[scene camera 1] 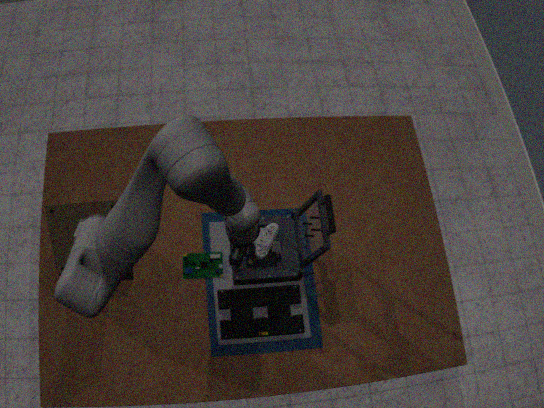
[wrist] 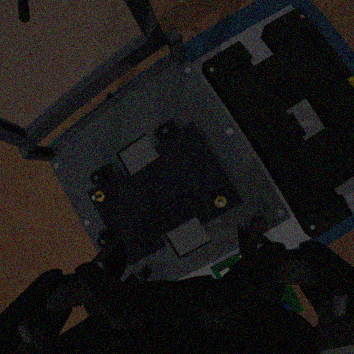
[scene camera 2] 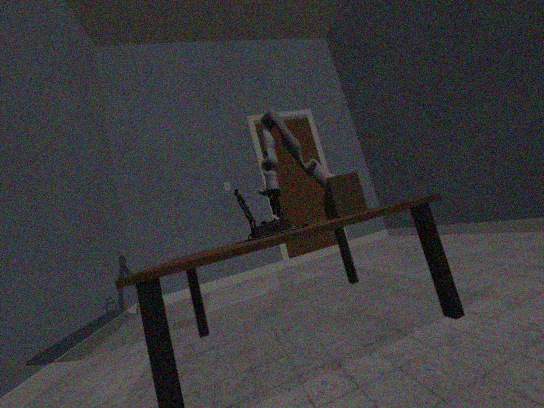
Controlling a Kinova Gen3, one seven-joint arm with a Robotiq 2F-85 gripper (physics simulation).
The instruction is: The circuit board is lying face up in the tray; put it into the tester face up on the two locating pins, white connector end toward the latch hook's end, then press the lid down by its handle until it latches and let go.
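Frame: origin at the arm's base, x ahead, y left, z up, level; metres.
Where they show: gripper, fingertip midpoint: (wrist: 180, 245) (scene camera 2: 277, 215); arm's base at its link origin: (scene camera 2: 335, 187).
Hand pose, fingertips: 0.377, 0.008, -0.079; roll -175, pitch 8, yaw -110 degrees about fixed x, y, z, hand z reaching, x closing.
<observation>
Things, the pixels of their top centre, and the offset from my fingertips, as dx, dy, dz. "pt": a spot on its surface instead.
- green circuit board at its top centre: (wrist: 261, 296) (scene camera 1: 202, 263) -0.112, -0.034, -0.075
- black tray at a spot on its surface: (wrist: 281, 105) pt +0.069, -0.145, -0.075
The green circuit board (scene camera 1: 202, 265) lies face up across the left edge of the blue base (scene camera 1: 266, 347), outside both the tray and the tester. In the wrist view only slivers of the board (wrist: 225, 265) show behind my fingers. The tester (scene camera 1: 286, 259) (wrist: 197, 105) (scene camera 2: 268, 228) has an empty dark nest with two gold locating pins (wrist: 100, 196) (wrist: 220, 201). Its lid (scene camera 1: 319, 227) (scene camera 2: 244, 208) stands open. My gripper (scene camera 1: 250, 257) (wrist: 180, 245) (scene camera 2: 275, 210) is open and empty, just above the tester's near edge. The black tray (scene camera 1: 261, 312) (wrist: 281, 105) is empty.
The blue base sits on a brown wooden table (scene camera 1: 371, 182) (scene camera 2: 311, 231). The arm reaches in from the left over the base's upper left corner. A brown box (scene camera 2: 347, 194) stands at the far side of the table.
</observation>
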